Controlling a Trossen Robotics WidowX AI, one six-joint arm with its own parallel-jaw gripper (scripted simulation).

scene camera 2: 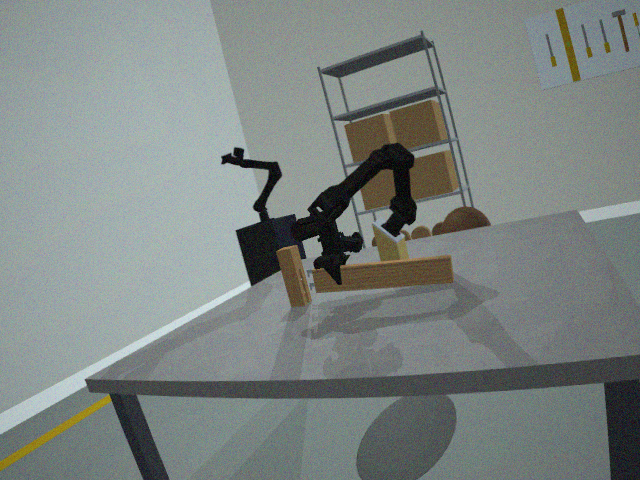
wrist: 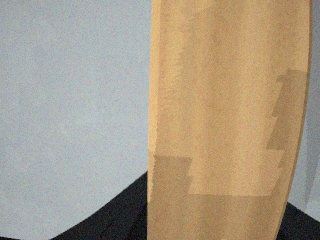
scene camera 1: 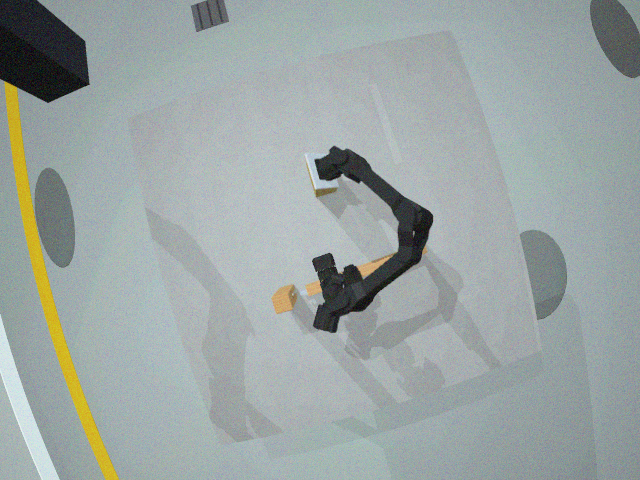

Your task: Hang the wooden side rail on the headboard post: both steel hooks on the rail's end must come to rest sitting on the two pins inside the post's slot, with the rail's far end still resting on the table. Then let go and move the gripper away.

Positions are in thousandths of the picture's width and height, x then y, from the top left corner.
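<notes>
A wooden side rail (scene camera 2: 673,564) (wrist: 708,385) is visible in scene camera 2 and the wrist view. My gripper (scene camera 2: 534,591) (wrist: 611,756) (scene camera 1: 516,586) appears in both of these and in scene camera 1.
</notes>
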